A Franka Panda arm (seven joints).
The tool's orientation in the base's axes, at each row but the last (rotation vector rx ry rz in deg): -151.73 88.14 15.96; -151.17 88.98 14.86; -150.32 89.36 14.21; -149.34 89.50 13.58; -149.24 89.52 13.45; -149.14 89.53 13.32; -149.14 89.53 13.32; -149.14 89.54 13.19; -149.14 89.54 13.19
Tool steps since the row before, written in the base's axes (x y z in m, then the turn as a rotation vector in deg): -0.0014 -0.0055 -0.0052 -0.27 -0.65 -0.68; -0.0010 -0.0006 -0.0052 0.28 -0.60 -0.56; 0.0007 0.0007 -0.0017 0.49 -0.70 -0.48; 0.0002 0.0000 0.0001 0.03 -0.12 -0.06; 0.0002 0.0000 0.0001 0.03 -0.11 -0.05; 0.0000 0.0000 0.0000 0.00 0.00 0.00; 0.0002 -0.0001 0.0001 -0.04 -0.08 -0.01; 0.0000 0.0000 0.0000 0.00 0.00 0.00; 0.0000 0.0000 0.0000 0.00 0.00 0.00
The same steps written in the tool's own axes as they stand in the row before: 0.0050 0.0038 0.0045 0.55 0.53 0.60; 0.0010 0.0010 0.0051 0.75 0.03 0.43; 0.0000 -0.0010 0.0017 0.92 -0.10 0.32; 0.0001 -0.0002 -0.0001 0.13 0.03 0.04; 0.0001 -0.0002 -0.0001 0.12 0.03 0.03; 0.0000 0.0000 0.0000 0.00 0.00 0.00; 0.0002 -0.0001 -0.0001 0.05 0.07 0.00; 0.0000 0.0000 0.0000 0.00 0.00 0.00; 0.0000 0.0000 0.0000 0.00 0.00 0.00
